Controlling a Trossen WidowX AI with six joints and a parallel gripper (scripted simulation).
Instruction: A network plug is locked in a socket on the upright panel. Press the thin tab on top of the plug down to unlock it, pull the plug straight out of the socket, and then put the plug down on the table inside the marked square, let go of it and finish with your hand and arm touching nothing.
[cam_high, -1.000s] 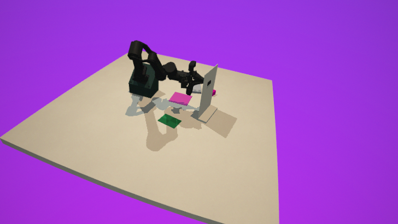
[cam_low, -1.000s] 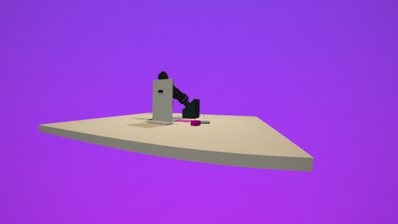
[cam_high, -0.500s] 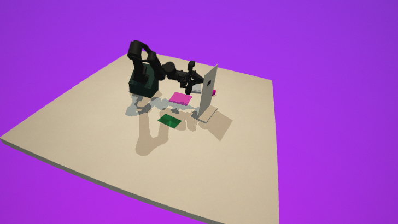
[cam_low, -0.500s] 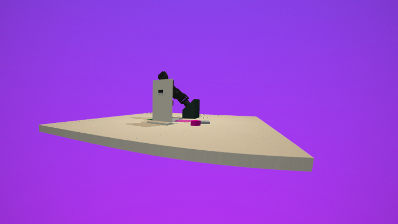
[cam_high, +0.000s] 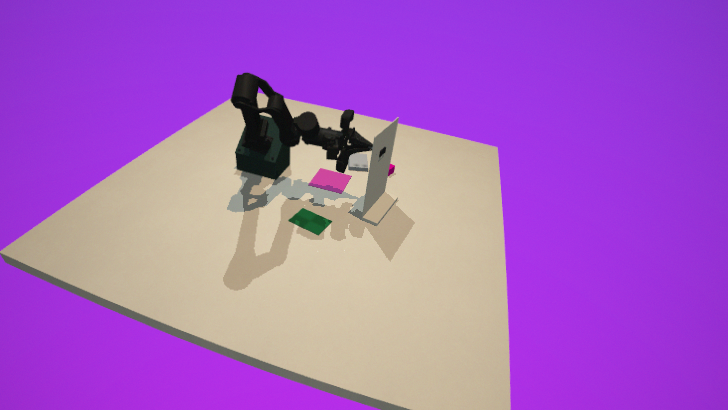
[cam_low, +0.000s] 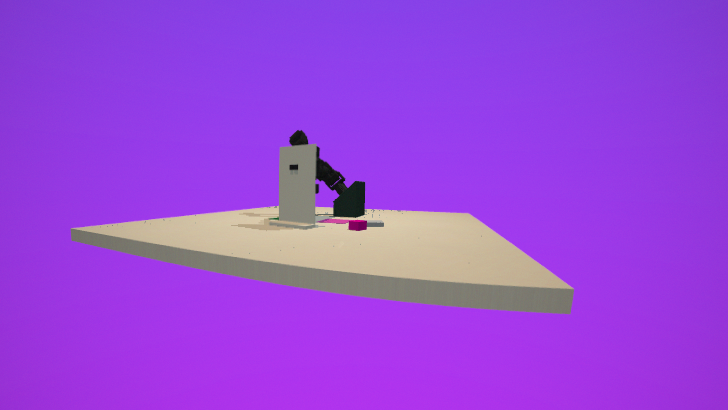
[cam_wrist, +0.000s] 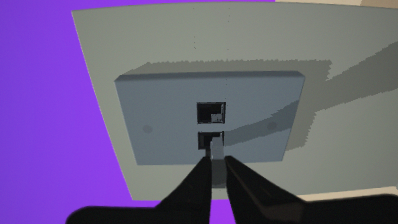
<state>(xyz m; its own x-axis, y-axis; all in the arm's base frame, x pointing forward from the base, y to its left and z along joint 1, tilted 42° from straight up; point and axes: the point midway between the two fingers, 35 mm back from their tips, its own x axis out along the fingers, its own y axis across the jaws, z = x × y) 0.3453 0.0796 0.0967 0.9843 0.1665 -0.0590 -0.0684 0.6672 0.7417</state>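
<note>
Right now the magenta marked square is 15 cm behind my gripper tip, 6 cm to the left of it and 20 cm below it. Also, from my gripper tip: grey network plug: right at my gripper tip; then upright grey panel: 4 cm ahead, 1 cm to the right, 8 cm below.
</note>
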